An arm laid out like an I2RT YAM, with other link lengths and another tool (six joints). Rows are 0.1 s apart.
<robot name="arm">
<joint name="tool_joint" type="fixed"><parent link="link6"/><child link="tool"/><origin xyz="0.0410 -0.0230 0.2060" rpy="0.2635 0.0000 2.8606"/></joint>
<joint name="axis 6" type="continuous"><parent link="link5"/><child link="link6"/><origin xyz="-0.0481 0.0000 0.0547" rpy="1.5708 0.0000 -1.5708"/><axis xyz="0 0 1"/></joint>
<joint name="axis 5" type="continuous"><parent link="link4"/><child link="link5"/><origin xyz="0.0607 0.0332 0.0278" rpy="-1.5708 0.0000 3.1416"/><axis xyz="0 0 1"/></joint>
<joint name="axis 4" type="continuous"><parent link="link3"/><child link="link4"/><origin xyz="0.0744 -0.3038 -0.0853" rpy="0.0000 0.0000 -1.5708"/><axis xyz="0 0 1"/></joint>
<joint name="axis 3" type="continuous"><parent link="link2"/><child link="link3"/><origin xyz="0.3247 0.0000 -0.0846" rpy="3.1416 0.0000 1.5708"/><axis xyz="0 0 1"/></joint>
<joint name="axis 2" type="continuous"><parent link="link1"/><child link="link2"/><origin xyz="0.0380 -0.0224 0.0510" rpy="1.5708 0.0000 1.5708"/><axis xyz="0 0 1"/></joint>
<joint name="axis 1" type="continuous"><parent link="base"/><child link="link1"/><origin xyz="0.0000 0.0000 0.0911" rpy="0.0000 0.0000 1.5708"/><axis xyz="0 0 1"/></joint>
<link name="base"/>
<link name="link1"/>
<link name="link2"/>
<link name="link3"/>
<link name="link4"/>
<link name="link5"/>
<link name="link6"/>
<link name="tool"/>
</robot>
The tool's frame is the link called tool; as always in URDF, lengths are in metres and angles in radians. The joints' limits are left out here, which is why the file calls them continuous.
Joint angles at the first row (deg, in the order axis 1, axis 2, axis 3, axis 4, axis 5, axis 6):
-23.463 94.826 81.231 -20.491 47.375 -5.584
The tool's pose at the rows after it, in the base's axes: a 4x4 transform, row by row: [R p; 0 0 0 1], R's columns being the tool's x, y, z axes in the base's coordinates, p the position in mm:
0.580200, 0.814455, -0.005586, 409.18; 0.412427, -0.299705, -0.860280, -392.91; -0.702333, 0.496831, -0.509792, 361.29; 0, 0, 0, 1
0.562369, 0.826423, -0.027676, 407.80; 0.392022, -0.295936, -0.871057, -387.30; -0.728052, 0.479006, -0.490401, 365.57; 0, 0, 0, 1
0.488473, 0.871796, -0.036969, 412.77; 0.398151, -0.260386, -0.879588, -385.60; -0.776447, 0.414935, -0.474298, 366.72; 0, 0, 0, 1
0.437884, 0.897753, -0.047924, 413.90; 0.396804, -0.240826, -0.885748, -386.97; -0.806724, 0.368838, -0.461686, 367.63; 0, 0, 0, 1
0.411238, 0.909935, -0.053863, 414.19; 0.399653, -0.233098, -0.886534, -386.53; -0.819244, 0.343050, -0.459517, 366.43; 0, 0, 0, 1
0.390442, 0.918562, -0.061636, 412.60; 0.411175, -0.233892, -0.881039, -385.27; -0.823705, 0.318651, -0.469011, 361.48; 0, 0, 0, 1
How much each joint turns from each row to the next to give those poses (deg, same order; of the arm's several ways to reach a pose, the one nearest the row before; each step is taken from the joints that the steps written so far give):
1.092 0.001 0.002 0.044 2.229 -0.001
1.049 -0.001 -0.002 -0.349 2.273 -0.983
0.197 0.000 0.001 -0.110 -0.022 -4.918
-0.218 0.000 -0.002 0.000 0.022 -3.453
0.000 0.001 0.002 -0.504 -0.021 -1.289
0.000 0.000 -0.001 -1.529 -0.262 0.022

